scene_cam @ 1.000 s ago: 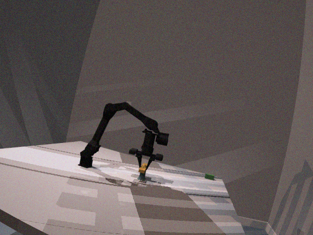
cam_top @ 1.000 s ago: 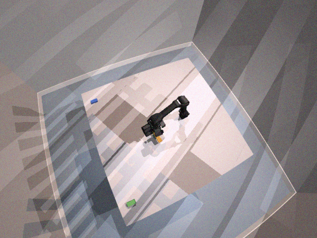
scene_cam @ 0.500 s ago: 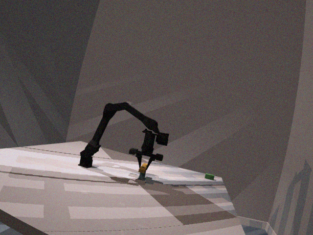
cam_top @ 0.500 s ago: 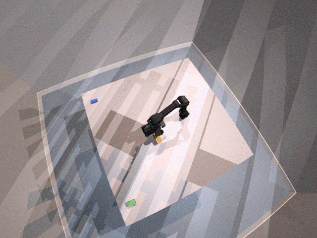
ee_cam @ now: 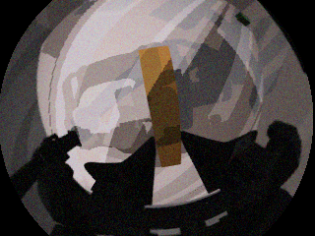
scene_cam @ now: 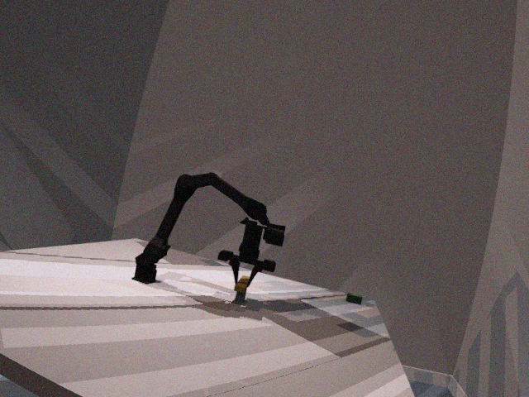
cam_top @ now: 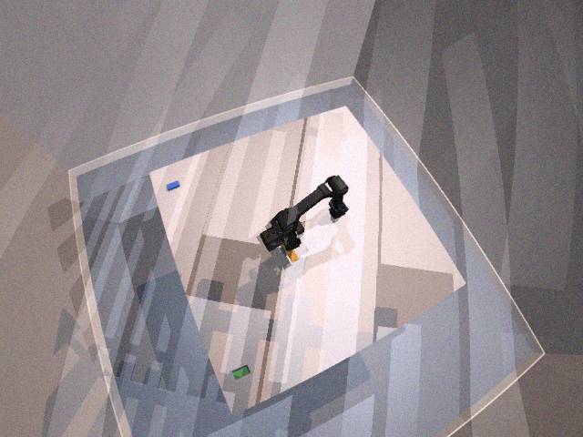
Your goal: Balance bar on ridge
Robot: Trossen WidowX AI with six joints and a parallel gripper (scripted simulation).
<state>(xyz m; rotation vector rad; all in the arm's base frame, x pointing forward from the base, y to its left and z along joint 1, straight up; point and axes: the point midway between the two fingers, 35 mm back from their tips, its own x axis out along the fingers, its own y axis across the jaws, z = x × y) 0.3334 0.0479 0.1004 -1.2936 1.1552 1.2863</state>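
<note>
Now: gripper tip 30 mm to the right of the orange bar. Also, from my gripper tip: blue block (550 mm to the right, 410 mm ahead, 60 mm below); then green block (450 mm to the left, 410 mm ahead, 50 mm below).
</note>
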